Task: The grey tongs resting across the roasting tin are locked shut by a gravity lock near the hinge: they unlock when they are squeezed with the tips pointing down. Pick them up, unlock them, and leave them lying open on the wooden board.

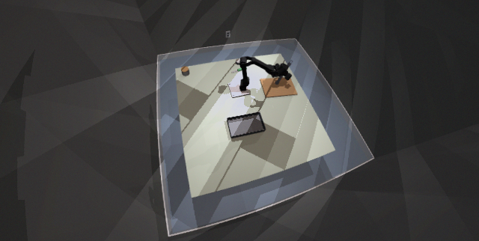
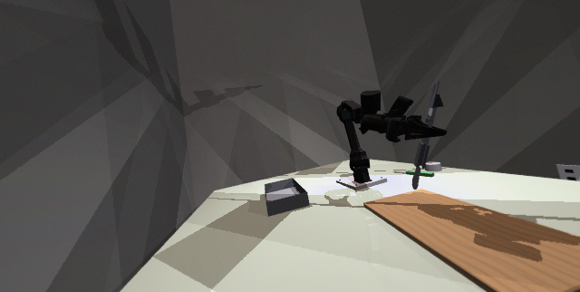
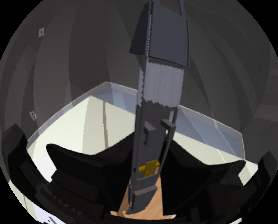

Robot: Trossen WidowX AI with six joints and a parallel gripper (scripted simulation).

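My gripper tip is now 3 cm short of the wooden board, 2 cm to the left of it and 22 cm above it. From my gripper tip the other things lie so: small white disc: 36 cm behind, 40 cm to the right, 21 cm below; roasting tin: 43 cm ahead, 45 cm to the right, 20 cm below.
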